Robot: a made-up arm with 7 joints. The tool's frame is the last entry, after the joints. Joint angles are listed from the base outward. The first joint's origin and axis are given. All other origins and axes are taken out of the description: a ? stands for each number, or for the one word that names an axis. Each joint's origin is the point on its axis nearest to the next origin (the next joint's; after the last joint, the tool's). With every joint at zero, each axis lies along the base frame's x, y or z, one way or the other. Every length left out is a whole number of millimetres.
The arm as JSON. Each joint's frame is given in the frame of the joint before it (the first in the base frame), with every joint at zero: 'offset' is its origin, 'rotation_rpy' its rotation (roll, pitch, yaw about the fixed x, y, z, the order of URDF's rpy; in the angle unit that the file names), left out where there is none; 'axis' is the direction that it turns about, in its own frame. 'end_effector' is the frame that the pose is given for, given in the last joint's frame.
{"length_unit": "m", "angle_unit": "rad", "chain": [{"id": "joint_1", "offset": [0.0, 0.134, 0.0], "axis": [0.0, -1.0, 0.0]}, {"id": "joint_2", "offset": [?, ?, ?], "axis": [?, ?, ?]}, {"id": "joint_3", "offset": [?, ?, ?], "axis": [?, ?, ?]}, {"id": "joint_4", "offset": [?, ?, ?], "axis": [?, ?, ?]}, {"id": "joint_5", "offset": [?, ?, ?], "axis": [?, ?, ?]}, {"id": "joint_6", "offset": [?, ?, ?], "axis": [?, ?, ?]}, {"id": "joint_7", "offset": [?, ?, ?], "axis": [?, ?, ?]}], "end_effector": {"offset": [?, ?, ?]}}
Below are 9 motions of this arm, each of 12 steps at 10 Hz.
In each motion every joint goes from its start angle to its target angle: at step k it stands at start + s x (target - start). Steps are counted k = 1, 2, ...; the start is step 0. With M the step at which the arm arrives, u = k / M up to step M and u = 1 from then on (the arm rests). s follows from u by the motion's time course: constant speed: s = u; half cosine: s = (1 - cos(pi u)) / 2; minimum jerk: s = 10 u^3 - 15 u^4 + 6 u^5.
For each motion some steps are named. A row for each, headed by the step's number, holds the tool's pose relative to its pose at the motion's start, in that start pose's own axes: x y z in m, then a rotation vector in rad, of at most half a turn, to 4 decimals.
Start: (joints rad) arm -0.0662 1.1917 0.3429 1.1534 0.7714 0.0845 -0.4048
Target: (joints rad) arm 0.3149 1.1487 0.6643 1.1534 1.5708 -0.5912 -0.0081
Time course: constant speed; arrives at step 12
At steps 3, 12:
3: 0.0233 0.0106 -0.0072 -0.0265 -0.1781 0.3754
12: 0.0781 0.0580 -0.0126 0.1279 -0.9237 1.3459

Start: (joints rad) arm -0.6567 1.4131 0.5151 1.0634 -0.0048 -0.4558 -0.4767
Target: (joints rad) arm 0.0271 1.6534 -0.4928 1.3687 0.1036 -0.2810 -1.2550
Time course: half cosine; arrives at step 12
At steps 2, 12:
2: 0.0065 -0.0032 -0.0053 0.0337 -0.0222 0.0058
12: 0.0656 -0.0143 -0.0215 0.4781 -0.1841 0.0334

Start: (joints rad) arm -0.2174 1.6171 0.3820 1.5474 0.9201 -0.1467 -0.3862
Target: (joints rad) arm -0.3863 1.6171 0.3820 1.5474 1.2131 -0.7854 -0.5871
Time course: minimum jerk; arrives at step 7
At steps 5, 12:
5: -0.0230 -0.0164 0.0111 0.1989 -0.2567 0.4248
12: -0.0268 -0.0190 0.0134 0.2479 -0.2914 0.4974

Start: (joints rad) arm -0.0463 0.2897 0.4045 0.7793 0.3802 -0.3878 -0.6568
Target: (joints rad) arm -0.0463 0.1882 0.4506 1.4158 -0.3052 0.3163 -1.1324
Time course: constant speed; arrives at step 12
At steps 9, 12:
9: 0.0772 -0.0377 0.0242 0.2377 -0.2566 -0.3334
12: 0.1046 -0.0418 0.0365 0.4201 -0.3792 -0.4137

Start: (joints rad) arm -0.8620 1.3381 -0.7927 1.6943 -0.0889 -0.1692 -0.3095
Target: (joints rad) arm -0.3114 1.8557 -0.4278 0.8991 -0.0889 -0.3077 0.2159
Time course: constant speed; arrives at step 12
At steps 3, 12:
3: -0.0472 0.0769 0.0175 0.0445 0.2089 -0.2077
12: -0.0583 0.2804 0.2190 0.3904 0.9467 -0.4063

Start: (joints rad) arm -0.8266 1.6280 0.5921 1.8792 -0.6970 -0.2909 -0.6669
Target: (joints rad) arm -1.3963 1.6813 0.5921 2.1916 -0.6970 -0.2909 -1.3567
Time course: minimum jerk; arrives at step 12
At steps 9, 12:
9: 0.1085 -0.0227 0.0017 0.5208 -0.1143 0.6025
12: 0.1206 -0.0213 0.0034 0.5808 -0.0949 0.6803

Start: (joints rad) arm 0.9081 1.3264 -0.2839 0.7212 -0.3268 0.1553 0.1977
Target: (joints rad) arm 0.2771 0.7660 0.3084 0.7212 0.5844 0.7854 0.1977
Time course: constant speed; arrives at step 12
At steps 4, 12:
4: 0.0150 -0.0763 -0.0014 -0.2591 0.1361 0.4124
12: -0.0186 -0.2323 0.0584 -0.9253 0.7145 1.1529

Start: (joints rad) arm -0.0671 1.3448 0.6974 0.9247 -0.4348 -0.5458 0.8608
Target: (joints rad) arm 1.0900 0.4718 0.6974 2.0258 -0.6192 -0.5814 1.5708
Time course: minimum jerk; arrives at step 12
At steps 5, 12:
5: 0.0651 0.0101 -0.0074 0.2224 -0.2483 -0.0595
12: 0.1928 0.0515 0.0847 0.8972 -0.3367 -0.2869

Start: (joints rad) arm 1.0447 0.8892 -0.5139 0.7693 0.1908 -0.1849 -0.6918
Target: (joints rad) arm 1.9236 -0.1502 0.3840 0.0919 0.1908 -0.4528 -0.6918
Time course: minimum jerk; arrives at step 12
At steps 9, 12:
9: 0.3093 -0.1315 -0.0056 0.0656 0.4480 1.3385
12: 0.3612 -0.1336 0.0155 -0.0301 0.4934 1.4548

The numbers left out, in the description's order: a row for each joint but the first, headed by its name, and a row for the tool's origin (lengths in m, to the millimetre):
joint_2: xyz 0.0 0.0 0.0, axis 1.0 0.0 0.0
joint_3: xyz 0.0 0.0 -0.236, axis 0.0 0.0 1.0
joint_4: xyz 0.0 0.0 0.0, axis 0.0 -1.0 0.0
joint_5: xyz 0.0 0.0 -0.206, axis 0.0 0.0 1.0
joint_6: xyz 0.0 0.0 0.0, axis 0.0 1.0 0.0
joint_7: xyz 0.0 0.0 0.0, axis -1.0 0.0 0.0
tool: xyz 0.0 0.0 0.0

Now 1 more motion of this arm.
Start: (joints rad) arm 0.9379 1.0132 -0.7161 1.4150 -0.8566 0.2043 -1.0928
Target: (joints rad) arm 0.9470 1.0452 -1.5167 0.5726 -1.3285 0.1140 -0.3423
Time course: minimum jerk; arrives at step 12
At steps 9, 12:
9: -0.0613 -0.0020 0.1804 -1.4494 -0.8771 -0.5306
12: -0.0761 0.0069 0.1930 -1.5847 -0.9942 -0.6424

